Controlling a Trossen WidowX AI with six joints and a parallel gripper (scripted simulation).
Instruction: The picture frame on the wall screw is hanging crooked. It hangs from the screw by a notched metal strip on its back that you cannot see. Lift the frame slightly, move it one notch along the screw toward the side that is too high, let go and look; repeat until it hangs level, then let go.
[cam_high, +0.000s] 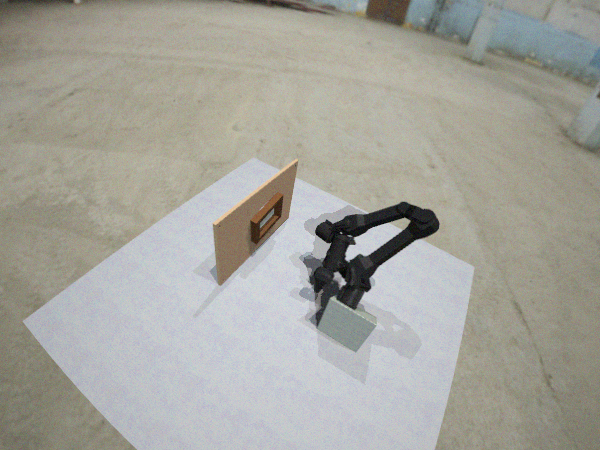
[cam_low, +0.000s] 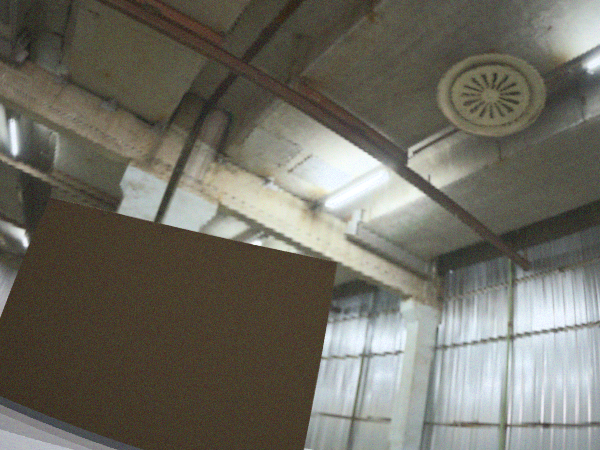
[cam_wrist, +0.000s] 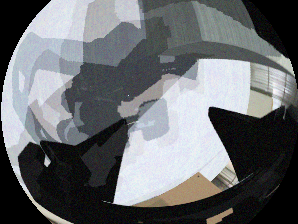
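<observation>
Now: the brown wooden picture frame 300 mm ahead of my gripper tip, 60 mm to the right of it and 110 mm above it. Round my gripper tip: wall board 310 mm ahead, 40 mm to the right, 100 mm above.
</observation>
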